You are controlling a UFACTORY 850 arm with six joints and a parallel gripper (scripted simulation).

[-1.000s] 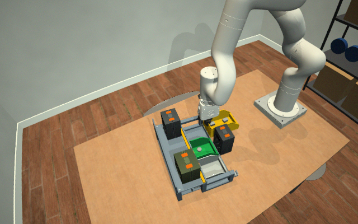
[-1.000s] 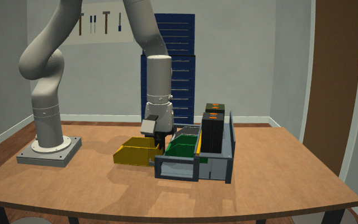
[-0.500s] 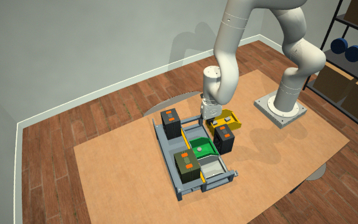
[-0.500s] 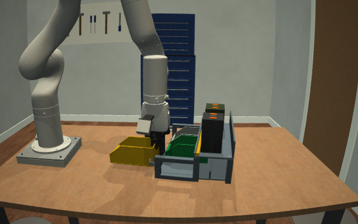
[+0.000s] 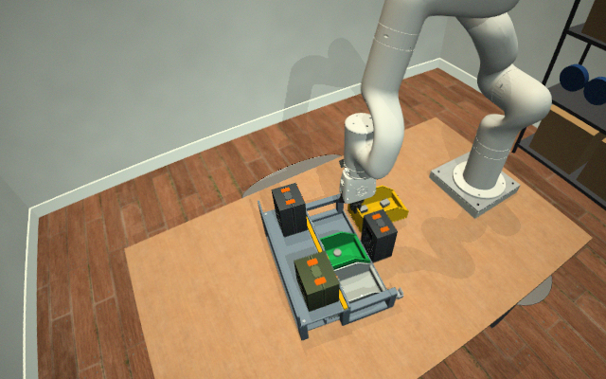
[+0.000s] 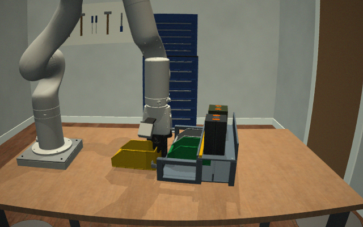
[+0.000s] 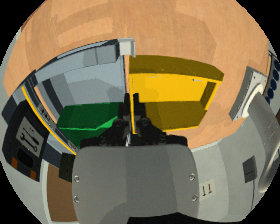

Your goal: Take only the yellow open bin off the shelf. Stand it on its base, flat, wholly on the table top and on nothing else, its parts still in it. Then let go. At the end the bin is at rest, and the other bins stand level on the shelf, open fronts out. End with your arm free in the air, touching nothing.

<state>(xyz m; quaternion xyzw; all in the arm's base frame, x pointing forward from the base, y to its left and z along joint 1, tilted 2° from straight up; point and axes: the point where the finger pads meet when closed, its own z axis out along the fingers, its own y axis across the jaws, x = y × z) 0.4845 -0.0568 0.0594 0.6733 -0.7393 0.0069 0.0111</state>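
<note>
The yellow bin is 80 mm behind my hand, 40 mm below it and 10 mm to the left of it. Also, from my hand: grey bin (210 mm to the left, 130 mm ahead, 60 mm below); then olive box (230 mm ahead, 200 mm to the left, 50 mm above); then green bin (120 mm ahead, 100 mm to the left, 60 mm below).
</note>
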